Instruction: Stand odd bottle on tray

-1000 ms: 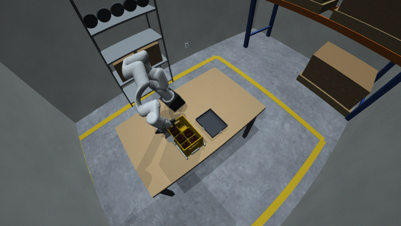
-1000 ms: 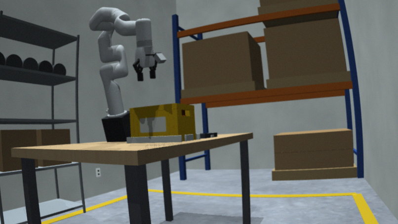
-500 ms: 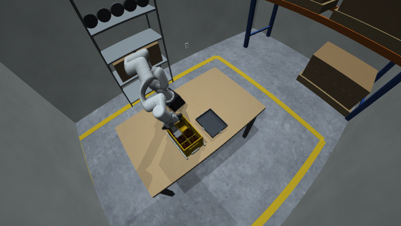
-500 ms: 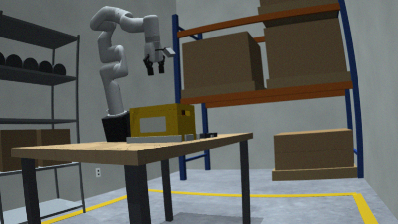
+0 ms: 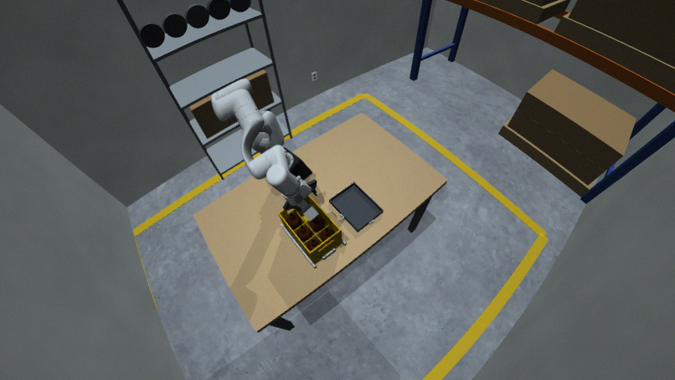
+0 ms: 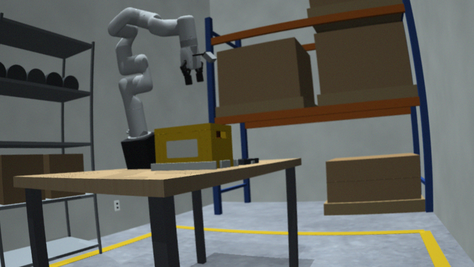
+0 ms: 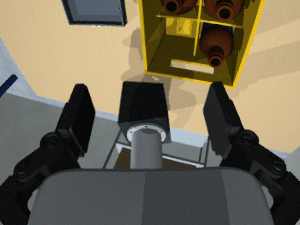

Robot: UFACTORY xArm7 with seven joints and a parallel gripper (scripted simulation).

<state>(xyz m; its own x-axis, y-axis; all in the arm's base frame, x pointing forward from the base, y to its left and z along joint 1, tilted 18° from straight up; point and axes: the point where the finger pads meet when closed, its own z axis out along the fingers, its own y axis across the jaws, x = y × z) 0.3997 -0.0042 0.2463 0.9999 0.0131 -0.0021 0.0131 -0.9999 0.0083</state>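
The crate is 29 cm below my hand, 1 cm to the right of it and 1 cm behind it. Also, from my hand: tray: 36 cm below, 28 cm to the left, 1 cm behind; then bottle: 29 cm below, 8 cm ahead, 3 cm to the left.
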